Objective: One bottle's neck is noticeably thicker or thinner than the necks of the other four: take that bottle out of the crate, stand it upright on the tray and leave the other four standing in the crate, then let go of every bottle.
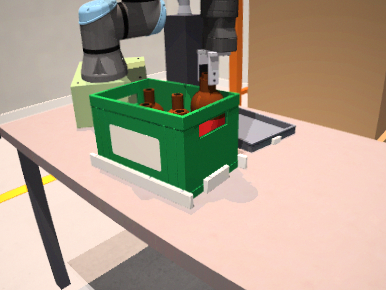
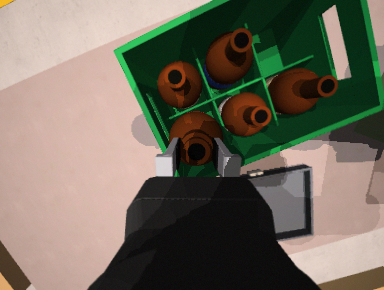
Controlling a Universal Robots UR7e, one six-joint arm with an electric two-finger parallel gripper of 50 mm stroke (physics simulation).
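Frame: origin at the arm's base, x ahead, y left, z up, level; centimetres.
Seen in the pictures: gripper, between the fingertips: [image 1: 208, 82] [image 2: 196, 147]; arm's base, origin of its link: [image 1: 104, 74].
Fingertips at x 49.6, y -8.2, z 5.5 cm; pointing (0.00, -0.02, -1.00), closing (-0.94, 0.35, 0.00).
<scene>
Pixels of each thing's top centre, then the offset from my fingertips to it. "*": a spot on its surface instead. Level surfaces: height alone.
- brown bottle, centre of its top: [image 2: 196, 152] [image 1: 207, 73] dx +0.0, dy +0.0, dz +2.0 cm
- green crate, centre of its top: [image 2: 256, 78] [image 1: 161, 93] dx -9.1, dy -4.6, dz -2.8 cm
- dark-rimmed grey tray, centre of its top: [image 2: 262, 212] [image 1: 241, 121] dx -8.5, dy +25.2, dz -17.8 cm
- pink table, height of its surface: dz -20.3 cm
- small white block, a spot on its surface: [image 1: 276, 140] * dx +4.6, dy +22.7, dz -19.4 cm
My gripper [image 1: 207, 76] [image 2: 196, 147] is shut on the neck of a brown bottle [image 1: 207, 101] [image 2: 196, 125]. This bottle is upright; its shoulder shows above the crate rim, and its red label shows through the handle opening. Its lower part is hidden by the crate wall. The green crate [image 1: 172, 162] [image 2: 145, 55] holds the other brown bottles, [image 2: 180, 90] [image 2: 225, 62] [image 2: 242, 115] [image 2: 292, 92] standing in separate compartments with their necks lower than the held one. The dark-rimmed grey tray [image 1: 265, 142] [image 2: 308, 200] lies beside the crate with no bottle visible on it.
White stop blocks [image 1: 140, 177] [image 1: 216, 179] line the crate's base on the pink table [image 1: 300, 210]. A small white block [image 1: 276, 140] sits at the tray's edge. The robot's green base box [image 1: 82, 100] stands behind the crate. An orange post [image 1: 235, 70] stands at the back.
</scene>
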